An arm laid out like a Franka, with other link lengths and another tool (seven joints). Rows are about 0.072 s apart.
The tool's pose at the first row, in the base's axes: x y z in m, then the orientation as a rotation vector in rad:
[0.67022 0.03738 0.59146 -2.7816 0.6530 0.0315]
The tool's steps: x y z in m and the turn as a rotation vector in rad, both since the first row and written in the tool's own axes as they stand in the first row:
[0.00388 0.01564 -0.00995 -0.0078 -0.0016 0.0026]
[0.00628 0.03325 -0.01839 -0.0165 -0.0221 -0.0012]
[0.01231 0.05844 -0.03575 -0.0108 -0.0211 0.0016]
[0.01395 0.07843 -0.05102 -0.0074 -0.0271 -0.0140]
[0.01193 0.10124 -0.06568 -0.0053 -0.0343 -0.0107]
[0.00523 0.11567 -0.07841 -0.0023 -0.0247 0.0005]
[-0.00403 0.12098 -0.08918 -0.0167 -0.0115 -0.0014]
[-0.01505 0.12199 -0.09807 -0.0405 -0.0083 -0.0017]
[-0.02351 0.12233 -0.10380 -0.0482 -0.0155 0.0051]
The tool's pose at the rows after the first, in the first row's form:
[0.66641 0.01952 0.59649 -2.7879 0.6575 0.0369]
[0.66046 0.00104 0.59966 -2.7933 0.6485 0.0676]
[0.65407 -0.02800 0.60906 -2.7872 0.6517 0.0648]
[0.64610 -0.05009 0.61821 -2.7876 0.6279 0.0688]
[0.63364 -0.07285 0.62634 -2.7830 0.6304 0.0787]
[0.62075 -0.08586 0.63526 -2.7787 0.6480 0.0666]
[0.60964 -0.08940 0.64496 -2.7958 0.6509 0.0529]
[0.59893 -0.08797 0.65416 -2.8193 0.6550 0.0565]
[0.59094 -0.08619 0.66029 -2.8229 0.6640 0.0707]

